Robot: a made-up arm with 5 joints.
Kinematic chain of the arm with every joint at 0, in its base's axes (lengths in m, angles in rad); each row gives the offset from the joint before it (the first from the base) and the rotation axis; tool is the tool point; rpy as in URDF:
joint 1: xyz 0 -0.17 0.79 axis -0.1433 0.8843 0.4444
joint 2: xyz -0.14 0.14 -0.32 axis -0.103 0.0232 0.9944
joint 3: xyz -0.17 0.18 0 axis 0.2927 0.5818 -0.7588
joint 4: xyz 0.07 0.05 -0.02 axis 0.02 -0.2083 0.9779
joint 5: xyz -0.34 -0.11 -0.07 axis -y
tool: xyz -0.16 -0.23 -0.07 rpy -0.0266 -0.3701 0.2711
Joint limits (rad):
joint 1: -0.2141..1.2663
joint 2: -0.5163..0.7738
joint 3: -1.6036..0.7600
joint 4: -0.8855..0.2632
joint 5: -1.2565..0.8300
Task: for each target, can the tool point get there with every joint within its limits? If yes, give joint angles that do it. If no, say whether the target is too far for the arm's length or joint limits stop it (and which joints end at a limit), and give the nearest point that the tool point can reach.
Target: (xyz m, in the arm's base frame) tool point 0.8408 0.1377 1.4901
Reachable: no: joint limits stop it (at a limit: joint 1, joint 2, joint 3, joint 4) | nearest point 0.1963 -0.0691 0.6085 | short by 1.111 m
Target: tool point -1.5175 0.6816 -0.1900
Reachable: no: too far | nearest point -0.8056 0.3111 0.2891 | short by 0.935 m
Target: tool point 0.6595 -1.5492 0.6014
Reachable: no: too far | nearest point -0.1964 -0.7411 0.8492 | short by 1.203 m
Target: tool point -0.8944 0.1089 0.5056
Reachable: yes | joints 0.1865 -0.0586 0.4816 -0.2011 0.5988
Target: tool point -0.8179 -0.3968 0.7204
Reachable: yes | joints 0.8419 -0.4129 -0.9766 -0.4623 0.2485
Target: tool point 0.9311 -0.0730 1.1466
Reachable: no: joint limits stop it (at a limit: joint 1, joint 2, joint 3, joint 4) | nearest point 0.1984 -0.0645 0.6059 | short by 0.911 m
